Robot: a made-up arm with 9 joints. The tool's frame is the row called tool.
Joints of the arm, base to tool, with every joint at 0 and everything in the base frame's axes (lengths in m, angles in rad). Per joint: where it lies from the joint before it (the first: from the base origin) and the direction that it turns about. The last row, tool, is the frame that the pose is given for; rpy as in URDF.
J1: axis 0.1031 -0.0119 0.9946 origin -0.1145 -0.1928 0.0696
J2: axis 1 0 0 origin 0.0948 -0.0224 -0.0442
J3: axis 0 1 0 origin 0.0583 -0.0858 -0.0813
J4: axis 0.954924 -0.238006 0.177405 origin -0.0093 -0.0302 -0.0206
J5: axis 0 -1 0 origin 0.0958 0.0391 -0.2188
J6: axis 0 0 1 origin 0.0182 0.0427 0.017
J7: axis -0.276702 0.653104 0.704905 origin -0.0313 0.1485 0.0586
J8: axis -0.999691 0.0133 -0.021 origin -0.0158 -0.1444 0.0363
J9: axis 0 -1 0 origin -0.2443 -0.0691 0.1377
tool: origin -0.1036 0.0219 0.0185 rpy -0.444 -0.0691 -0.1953
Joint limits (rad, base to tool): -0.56..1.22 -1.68..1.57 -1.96..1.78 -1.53..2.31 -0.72..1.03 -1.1..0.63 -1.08..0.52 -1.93..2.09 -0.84..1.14
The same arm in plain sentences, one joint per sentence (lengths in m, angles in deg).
The arm has nine revolute joints in a row. What follows holds with every joint at zero, and every direction is one of the base frame's. The first joint is mounted 0.1145 m along -x and 0.1928 m along -y and 0.0696 m along +z from the base frame's origin and rotates about the direction (0.1031, -0.0119, 0.9946), from -32.09 to 69.9 deg. The second joint is mounted 0.0948 m along +x and 0.0224 m along -y and 0.0442 m along -z from the first joint and rotates about +x, from -96.26 to 89.95 deg. The third joint is mounted 0.0583 m along +x and 0.0858 m along -y and 0.0813 m along -z from the second joint and rotates about +y, from -112.3 to 101.99 deg. The fourth joint is mounted 0.0093 m along -x and 0.0302 m along -y and 0.0206 m along -z from the third joint and rotates about the direction (0.954924, -0.238006, 0.177405), from -87.66 to 132.35 deg. The fifth joint is mounted 0.0958 m along +x and 0.0391 m along +y and 0.2188 m along -z from the fourth joint and rotates about -y, from -41.25 to 59.01 deg. The sixth joint is mounted 0.0182 m along +x and 0.0427 m along +y and 0.017 m along +z from the fifth joint and rotates about +z, from -63.03 to 36.1 deg. The seventh joint is mounted 0.0313 m along -x and 0.1485 m along +y and 0.0586 m along +z from the sixth joint and rotates about the direction (-0.276702, 0.653104, 0.704905), from -61.88 to 29.79 deg. The eighth joint is mounted 0.0158 m along -x and 0.1444 m along -y and 0.0363 m along +z from the seventh joint and rotates about the direction (-0.999691, 0.0133, -0.021), from -110.58 to 119.75 deg. The ninth joint is mounted 0.2443 m along -x and 0.0691 m along -y and 0.1377 m along +z from the eighth joint and rotates about -y, from -48.13 to 65.32 deg. The tool frame, which is the frame that the pose is given for, is mounted 0.1036 m along -x and 0.0219 m along +y and 0.0185 m along +z from the ninth joint; its axes are the base frame's turned by roll -25.44, pitch -3.96 and yaw -11.19 deg (as in URDF: about the fixed x, then y, then z).
